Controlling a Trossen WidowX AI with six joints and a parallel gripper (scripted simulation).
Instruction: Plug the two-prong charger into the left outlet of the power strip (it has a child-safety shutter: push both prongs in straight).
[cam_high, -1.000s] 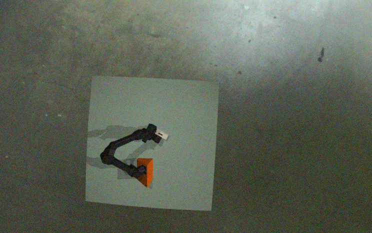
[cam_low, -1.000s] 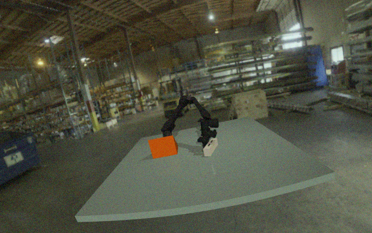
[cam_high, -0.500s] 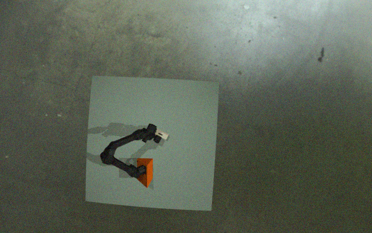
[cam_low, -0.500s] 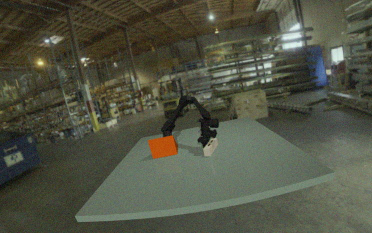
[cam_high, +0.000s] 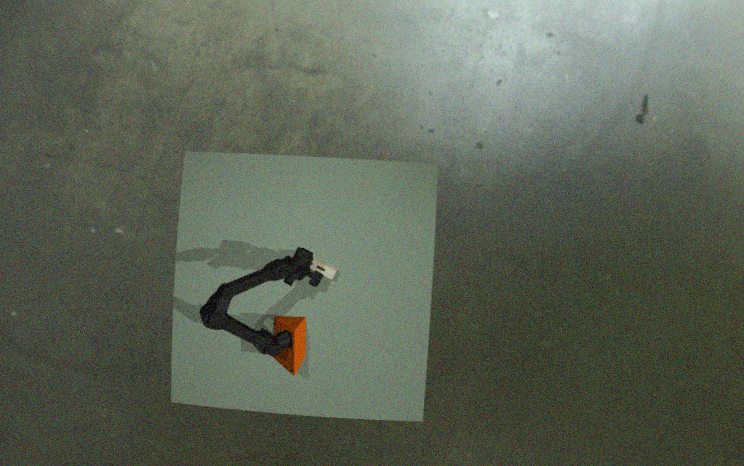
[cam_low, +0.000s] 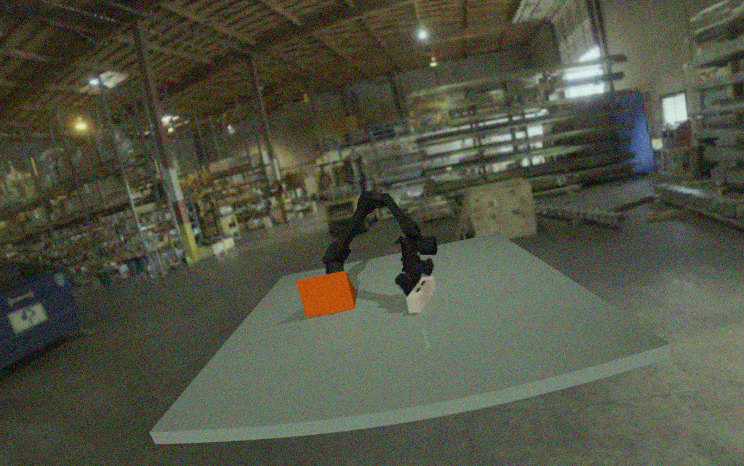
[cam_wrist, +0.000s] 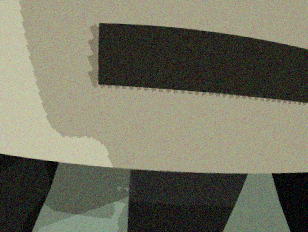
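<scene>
The dark two-prong charger is 10 mm ahead of my gripper tip, 10 mm to the right of it and 10 mm above it.
</scene>
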